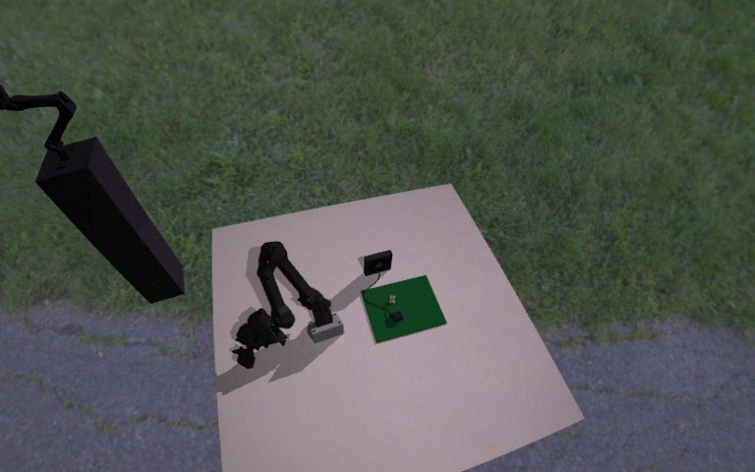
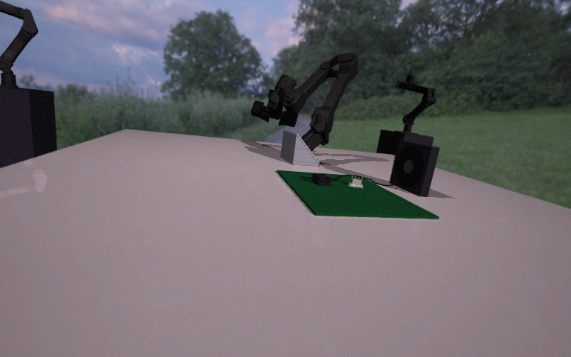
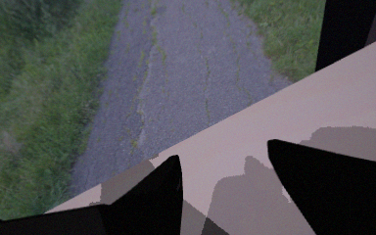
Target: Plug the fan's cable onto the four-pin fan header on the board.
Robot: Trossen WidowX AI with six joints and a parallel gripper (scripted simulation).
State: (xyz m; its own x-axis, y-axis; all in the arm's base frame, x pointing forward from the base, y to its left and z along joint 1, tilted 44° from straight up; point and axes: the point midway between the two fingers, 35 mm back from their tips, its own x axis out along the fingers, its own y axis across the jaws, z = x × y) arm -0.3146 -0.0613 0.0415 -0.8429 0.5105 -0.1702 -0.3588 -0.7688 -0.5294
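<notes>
Right now my gripper tip is 64 cm short of the black fan plug, 6 cm to the left of it and 9 cm above it. The rest, counted from my gripper tip: black fan: 64 cm ahead, 18 cm to the left, 4 cm below; then green board: 68 cm ahead, 2 cm to the right, 11 cm below; then pale fan header: 65 cm ahead, 3 cm to the left, 10 cm below.
</notes>
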